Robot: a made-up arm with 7 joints. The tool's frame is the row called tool.
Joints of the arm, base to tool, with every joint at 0 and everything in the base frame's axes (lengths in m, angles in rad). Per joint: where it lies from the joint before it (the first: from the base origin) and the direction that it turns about. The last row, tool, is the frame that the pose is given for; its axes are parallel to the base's.
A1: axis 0 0.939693 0.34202 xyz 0 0 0
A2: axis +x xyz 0 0 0
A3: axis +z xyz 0 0 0
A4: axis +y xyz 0.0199 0 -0.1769
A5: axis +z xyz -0.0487 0 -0.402
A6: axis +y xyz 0 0 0
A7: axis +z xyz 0 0 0
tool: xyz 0 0 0
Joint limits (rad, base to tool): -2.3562..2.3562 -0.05..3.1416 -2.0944..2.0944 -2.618..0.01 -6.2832..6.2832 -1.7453..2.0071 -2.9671..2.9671
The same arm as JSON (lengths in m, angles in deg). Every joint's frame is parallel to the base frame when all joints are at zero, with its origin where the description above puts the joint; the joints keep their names.
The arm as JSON. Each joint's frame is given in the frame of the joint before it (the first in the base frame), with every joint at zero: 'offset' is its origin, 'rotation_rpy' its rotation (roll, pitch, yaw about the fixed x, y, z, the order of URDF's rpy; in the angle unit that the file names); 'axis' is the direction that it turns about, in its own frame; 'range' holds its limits. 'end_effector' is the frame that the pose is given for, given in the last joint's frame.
{"length_unit": "m", "angle_unit": "deg", "chain": [{"id": "A1", "offset": [0.0, 0.0, 0.0], "rotation_rpy": [0.0, 0.0, 0.0], "axis": [0.0, 0.9397, 0.342], "range": [-135.0, 135.0]}, {"id": "A2", "offset": [0.0, 0.0, 0.0], "rotation_rpy": [0.0, 0.0, 0.0], "axis": [1.0, 0.0, 0.0], "range": [-2.86, 180.0]}, {"id": "A3", "offset": [0.0, 0.0, 0.0], "rotation_rpy": [0.0, 0.0, 0.0], "axis": [0.0, 0.0, 1.0], "range": [-120.0, 120.0]}, {"id": "A4", "offset": [0.0199, 0.0, -0.1769], "rotation_rpy": [0.0, 0.0, 0.0], "axis": [0.0, 1.0, 0.0], "range": [-150.0, 0.57]}, {"id": "A5", "offset": [-0.0487, 0.0, -0.402], "rotation_rpy": [0.0, 0.0, 0.0], "axis": [0.0, 0.0, 1.0], "range": [-360.0, 360.0]}, {"id": "A6", "offset": [0.0, 0.0, 0.0], "rotation_rpy": [0.0, 0.0, 0.0], "axis": [0.0, 1.0, 0.0], "range": [-100.0, 115.0]}, {"id": "A7", "offset": [0.0, 0.0, 0.0], "rotation_rpy": [0.0, 0.0, 0.0], "axis": [0.0, 0.0, 1.0], "range": [-170.0, 170.0]}], "end_effector": {"offset": [0.0, 0.0, 0.0], "rotation_rpy": [0.0, 0.0, 0.0]}}
